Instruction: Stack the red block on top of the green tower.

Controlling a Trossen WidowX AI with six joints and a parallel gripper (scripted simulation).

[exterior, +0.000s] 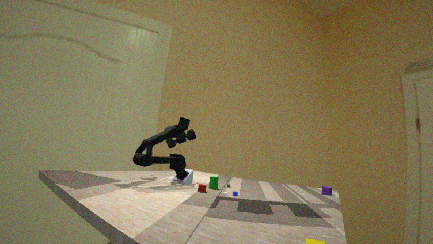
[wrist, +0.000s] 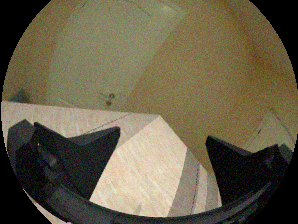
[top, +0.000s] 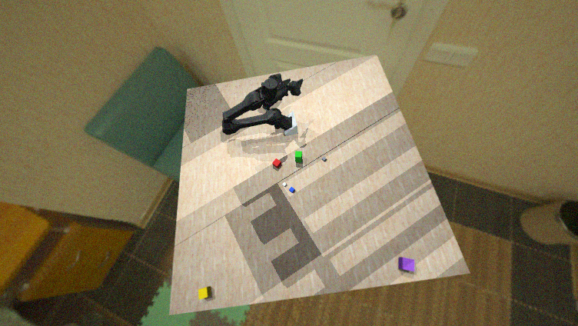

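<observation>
The red block is 350 mm ahead of my gripper tip, 240 mm below it and 130 mm to the right of it. The rest, counted from my gripper tip: tiny dark cube (330 mm ahead, 250 mm below, 120 mm to the left); then small white cube (460 mm ahead, 250 mm below, 90 mm to the right); then blue cube (490 mm ahead, 240 mm below, 60 mm to the right).
</observation>
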